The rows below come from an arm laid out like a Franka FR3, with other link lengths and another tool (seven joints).
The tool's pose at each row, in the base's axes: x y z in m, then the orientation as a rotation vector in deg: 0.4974 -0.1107 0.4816 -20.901 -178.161 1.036; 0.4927 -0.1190 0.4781 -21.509 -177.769 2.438; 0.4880 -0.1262 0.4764 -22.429 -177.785 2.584; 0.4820 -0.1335 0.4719 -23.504 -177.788 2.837; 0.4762 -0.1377 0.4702 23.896 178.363 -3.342; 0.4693 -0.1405 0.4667 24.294 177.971 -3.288; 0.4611 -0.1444 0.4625 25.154 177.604 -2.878; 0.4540 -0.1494 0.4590 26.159 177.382 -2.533; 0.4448 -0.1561 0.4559 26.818 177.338 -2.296; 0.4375 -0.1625 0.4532 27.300 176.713 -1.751; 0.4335 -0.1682 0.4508 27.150 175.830 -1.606; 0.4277 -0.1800 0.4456 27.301 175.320 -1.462
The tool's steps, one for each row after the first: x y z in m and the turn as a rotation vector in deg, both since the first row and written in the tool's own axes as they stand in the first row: 0.0026 -0.0091 0.0036 0.926 0.200 0.419; 0.0055 -0.0172 0.0055 0.999 0.063 1.003; 0.0096 -0.0256 0.0101 1.139 -0.095 1.686; 0.0143 -0.0310 0.0119 1.374 -0.781 1.890; 0.0203 -0.0353 0.0155 1.304 -1.109 2.177; 0.0273 -0.0409 0.0199 1.015 -1.326 2.753; 0.0331 -0.0474 0.0235 0.784 -1.377 3.408; 0.0404 -0.0560 0.0268 0.637 -1.306 3.828; 0.0460 -0.0639 0.0296 0.229 -1.811 4.194; 0.0486 -0.0703 0.0322 0.037 -2.692 4.190; 0.0514 -0.0831 0.0375 -0.109 -3.159 4.339
